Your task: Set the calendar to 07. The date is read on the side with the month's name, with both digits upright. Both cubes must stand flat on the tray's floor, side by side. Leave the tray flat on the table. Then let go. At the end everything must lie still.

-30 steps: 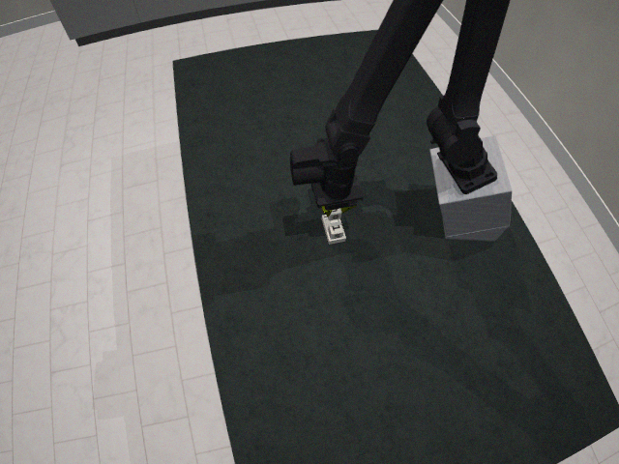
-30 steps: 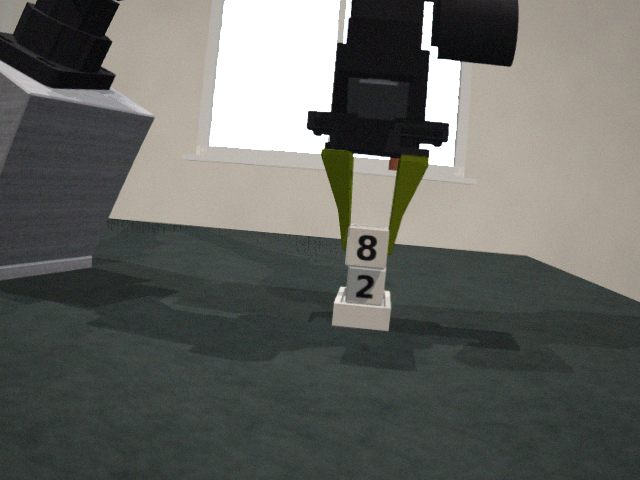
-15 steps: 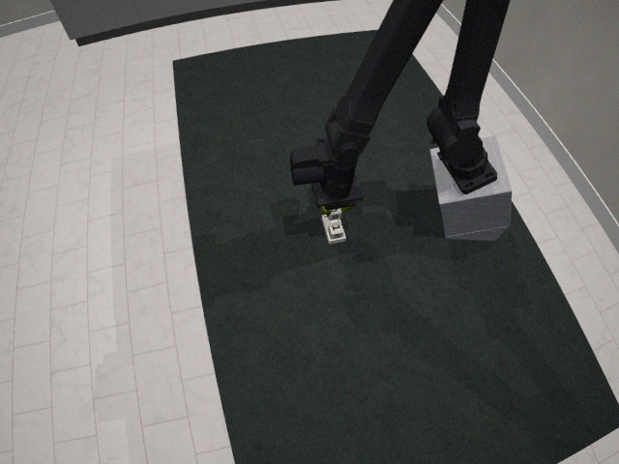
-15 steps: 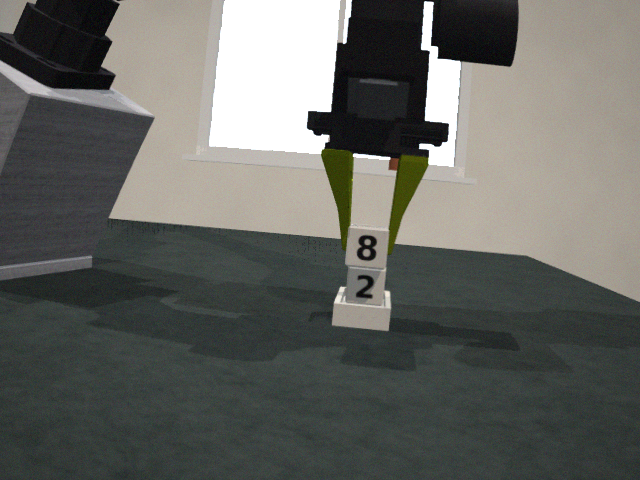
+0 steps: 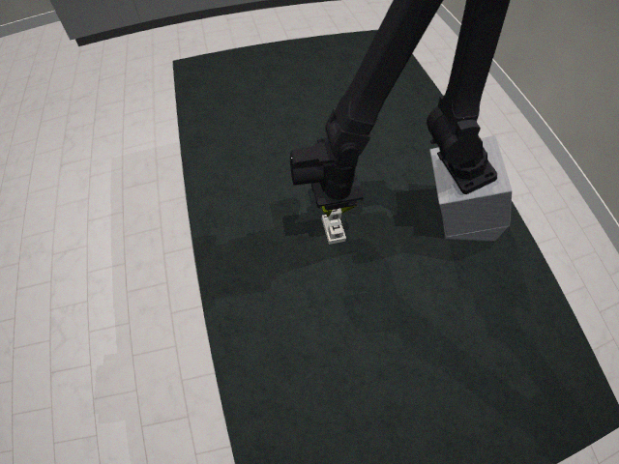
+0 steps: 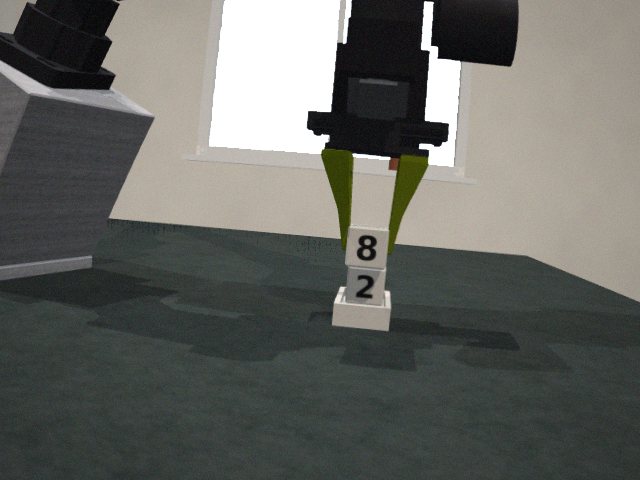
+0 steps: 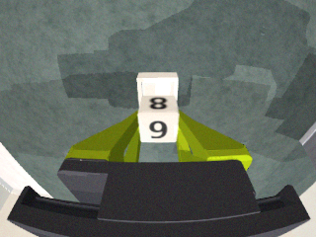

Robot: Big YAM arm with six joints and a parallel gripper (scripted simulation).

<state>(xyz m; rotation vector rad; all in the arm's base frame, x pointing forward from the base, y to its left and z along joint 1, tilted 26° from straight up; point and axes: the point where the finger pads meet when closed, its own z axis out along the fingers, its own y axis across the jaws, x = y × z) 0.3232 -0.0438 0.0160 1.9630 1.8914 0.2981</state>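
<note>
My hand is 20 mm to the right of the small white tray and 50 mm above it.
</note>
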